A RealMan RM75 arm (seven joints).
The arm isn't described. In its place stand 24 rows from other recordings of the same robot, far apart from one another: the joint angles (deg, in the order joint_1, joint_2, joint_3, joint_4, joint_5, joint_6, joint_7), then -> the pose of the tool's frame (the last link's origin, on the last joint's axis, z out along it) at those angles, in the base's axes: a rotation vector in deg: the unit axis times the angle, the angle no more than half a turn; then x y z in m.
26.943 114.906 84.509 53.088 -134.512 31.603 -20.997 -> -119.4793, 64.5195, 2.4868, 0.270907, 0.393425, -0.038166
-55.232 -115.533 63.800 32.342 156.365 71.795 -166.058 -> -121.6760, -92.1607, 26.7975, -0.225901, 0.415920, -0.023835
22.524 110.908 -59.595 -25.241 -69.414 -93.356 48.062 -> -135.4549, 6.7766, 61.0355, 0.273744, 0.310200, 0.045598
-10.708 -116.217 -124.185 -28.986 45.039 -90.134 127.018 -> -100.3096, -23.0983, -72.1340, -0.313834, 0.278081, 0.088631
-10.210 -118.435 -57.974 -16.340 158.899 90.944 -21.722 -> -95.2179, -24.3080, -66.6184, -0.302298, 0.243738, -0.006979
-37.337 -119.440 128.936 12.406 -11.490 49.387 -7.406 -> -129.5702, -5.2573, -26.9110, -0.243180, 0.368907, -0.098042
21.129 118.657 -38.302 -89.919 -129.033 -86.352 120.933 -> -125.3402, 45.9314, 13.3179, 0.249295, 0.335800, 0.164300
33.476 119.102 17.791 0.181 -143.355 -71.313 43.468 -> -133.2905, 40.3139, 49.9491, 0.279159, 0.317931, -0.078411
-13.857 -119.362 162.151 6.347 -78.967 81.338 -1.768 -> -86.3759, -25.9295, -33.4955, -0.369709, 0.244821, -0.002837
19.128 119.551 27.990 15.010 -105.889 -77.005 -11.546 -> -85.3465, 20.1846, 32.6743, 0.328648, 0.289727, -0.017940
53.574 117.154 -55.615 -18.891 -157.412 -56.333 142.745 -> -132.4526, 78.7234, -25.8370, 0.273397, 0.399169, -0.057091
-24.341 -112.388 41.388 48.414 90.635 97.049 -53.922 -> -137.7101, 14.1081, -45.6608, -0.245492, 0.332355, 0.105626
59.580 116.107 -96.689 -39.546 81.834 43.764 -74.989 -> -158.7118, 5.8926, 12.6470, 0.051879, 0.436426, -0.090365
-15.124 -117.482 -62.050 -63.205 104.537 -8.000 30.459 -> -118.3738, -68.9822, -30.3364, -0.216699, 0.335075, -0.098191
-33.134 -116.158 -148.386 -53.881 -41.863 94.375 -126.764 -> -138.3862, -86.6177, -17.7540, -0.285095, 0.344715, 0.067467
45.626 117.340 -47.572 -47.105 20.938 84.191 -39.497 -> -136.7349, 82.3335, -21.1530, 0.255222, 0.387775, 0.018157
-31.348 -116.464 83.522 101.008 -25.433 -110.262 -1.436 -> -124.0551, -77.3786, 32.4663, -0.153013, 0.310852, 0.053302
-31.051 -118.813 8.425 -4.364 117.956 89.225 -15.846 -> -132.2751, -3.2968, -60.4891, -0.246587, 0.281050, -0.070898
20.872 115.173 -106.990 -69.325 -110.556 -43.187 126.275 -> -153.0907, 37.4814, 11.0677, 0.183380, 0.330201, -0.084039
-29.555 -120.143 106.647 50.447 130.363 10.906 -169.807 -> -115.4025, -64.7985, -22.9645, -0.210154, 0.398369, -0.088790
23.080 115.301 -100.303 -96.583 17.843 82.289 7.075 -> -119.7323, 65.9009, -22.4467, 0.178449, 0.327832, 0.006412
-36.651 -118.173 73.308 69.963 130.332 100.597 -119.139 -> 173.8833, 29.2076, -15.0885, -0.163449, 0.328612, -0.006090
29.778 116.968 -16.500 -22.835 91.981 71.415 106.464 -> -74.7318, -76.0758, -38.5038, 0.323351, 0.369628, 0.072335
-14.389 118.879 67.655 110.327 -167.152 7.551 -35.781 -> -104.2612, 1.7738, 14.4028, 0.143185, 0.283587, 0.052027
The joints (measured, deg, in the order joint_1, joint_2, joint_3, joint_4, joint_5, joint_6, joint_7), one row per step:
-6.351 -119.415 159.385 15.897 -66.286 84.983 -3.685
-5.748 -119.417 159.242 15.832 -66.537 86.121 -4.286
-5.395 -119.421 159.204 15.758 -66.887 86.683 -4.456
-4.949 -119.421 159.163 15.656 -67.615 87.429 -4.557
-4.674 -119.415 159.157 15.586 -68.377 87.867 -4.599
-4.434 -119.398 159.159 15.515 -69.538 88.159 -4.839
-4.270 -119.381 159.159 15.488 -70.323 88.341 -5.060
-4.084 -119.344 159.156 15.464 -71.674 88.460 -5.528
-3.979 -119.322 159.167 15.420 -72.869 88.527 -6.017
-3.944 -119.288 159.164 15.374 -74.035 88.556 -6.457
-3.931 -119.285 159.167 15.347 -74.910 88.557 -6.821
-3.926 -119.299 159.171 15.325 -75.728 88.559 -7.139
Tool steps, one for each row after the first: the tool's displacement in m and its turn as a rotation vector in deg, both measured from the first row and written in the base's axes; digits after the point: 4 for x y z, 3 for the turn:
-0.0009 -0.0037 0.0029 0.973 -0.743 0.069
-0.0020 -0.0059 0.0047 1.603 -0.974 0.303
-0.0038 -0.0086 0.0076 2.640 -1.174 0.763
-0.0056 -0.0103 0.0099 3.476 -1.295 1.268
-0.0082 -0.0118 0.0128 4.463 -1.631 2.114
-0.0099 -0.0127 0.0147 5.119 -1.924 2.689
-0.0129 -0.0138 0.0176 6.115 -2.509 3.712
-0.0155 -0.0145 0.0201 6.953 -3.086 4.576
-0.0179 -0.0148 0.0226 7.769 -3.597 5.377
-0.0196 -0.0150 0.0242 8.362 -4.044 5.972
-0.0210 -0.0152 0.0256 8.919 -4.459 6.517

